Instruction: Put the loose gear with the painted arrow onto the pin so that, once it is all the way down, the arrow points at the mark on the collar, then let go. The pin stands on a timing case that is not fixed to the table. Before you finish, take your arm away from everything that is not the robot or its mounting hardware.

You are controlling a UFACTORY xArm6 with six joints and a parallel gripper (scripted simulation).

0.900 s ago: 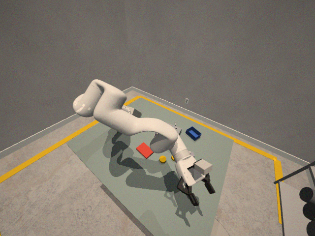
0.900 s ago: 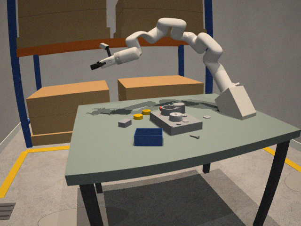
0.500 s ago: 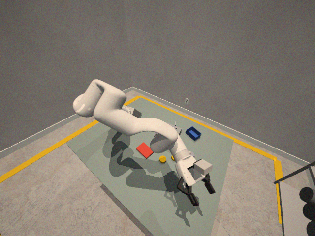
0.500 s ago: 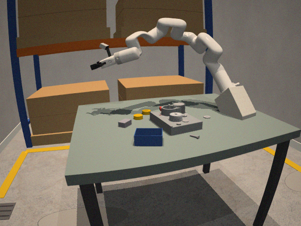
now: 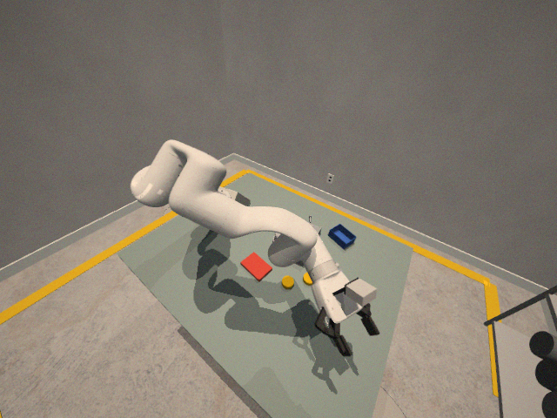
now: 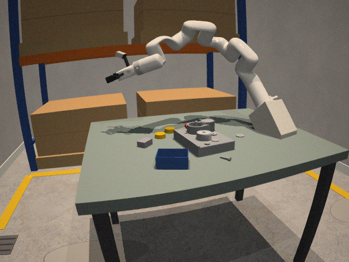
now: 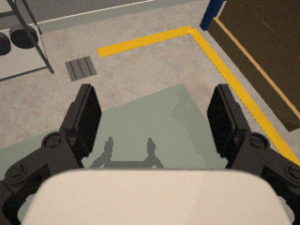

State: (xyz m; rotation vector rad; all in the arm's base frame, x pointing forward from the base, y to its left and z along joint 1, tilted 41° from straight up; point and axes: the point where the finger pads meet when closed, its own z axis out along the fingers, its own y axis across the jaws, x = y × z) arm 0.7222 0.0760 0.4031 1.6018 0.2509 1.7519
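The grey gear is 38 cm behind my hand, 38 cm to the left of it and 23 cm below it. Also, from my hand: blue bin (23 cm behind, 51 cm to the left, 27 cm below); then small grey block (15 cm behind, 29 cm to the left, 27 cm below); then red plate (43 cm behind, 10 cm to the left, 27 cm below).
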